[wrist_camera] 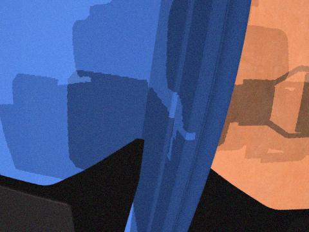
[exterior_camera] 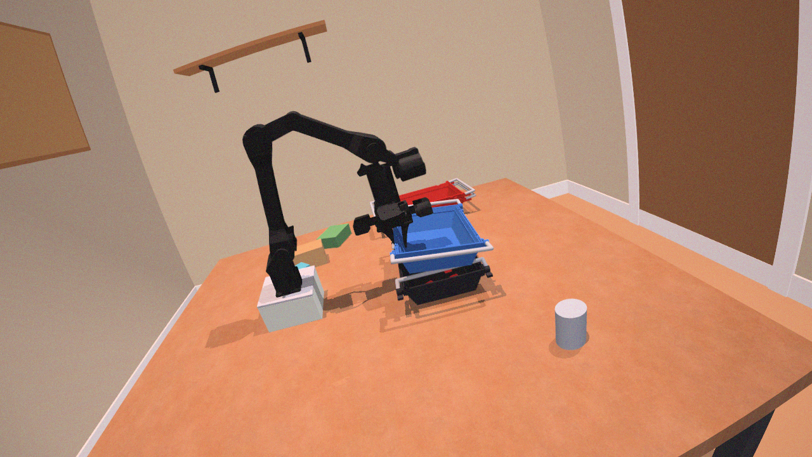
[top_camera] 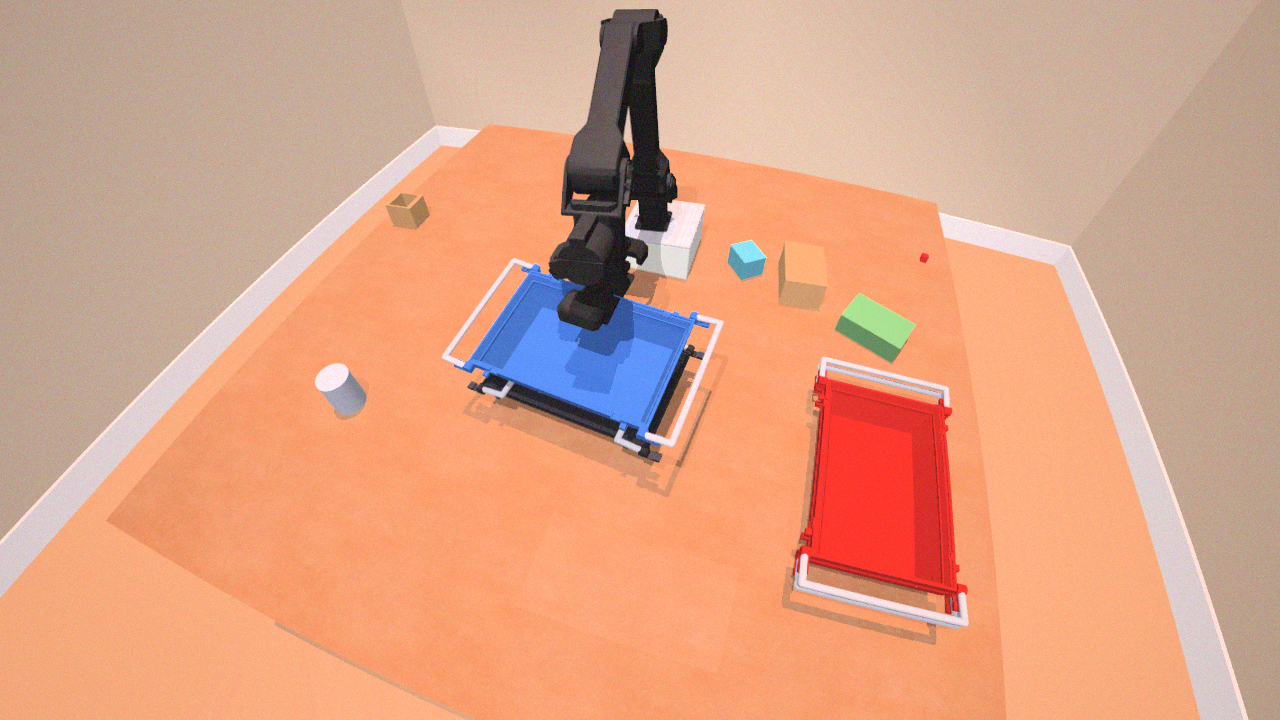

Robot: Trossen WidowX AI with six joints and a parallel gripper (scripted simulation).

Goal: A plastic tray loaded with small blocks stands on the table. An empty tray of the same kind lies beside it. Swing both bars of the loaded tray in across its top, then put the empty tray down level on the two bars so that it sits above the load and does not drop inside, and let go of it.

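Right now the blue tray is 80 mm ahead of my gripper tip, 10 mm to the right of it and 20 mm above it. Also, from my gripper tip: cyan cube: 290 mm behind, 210 mm to the left, 70 mm below; then orange block: 270 mm behind, 320 mm to the left, 70 mm below; then grey cylinder: 200 mm ahead, 400 mm to the right, 60 mm below.
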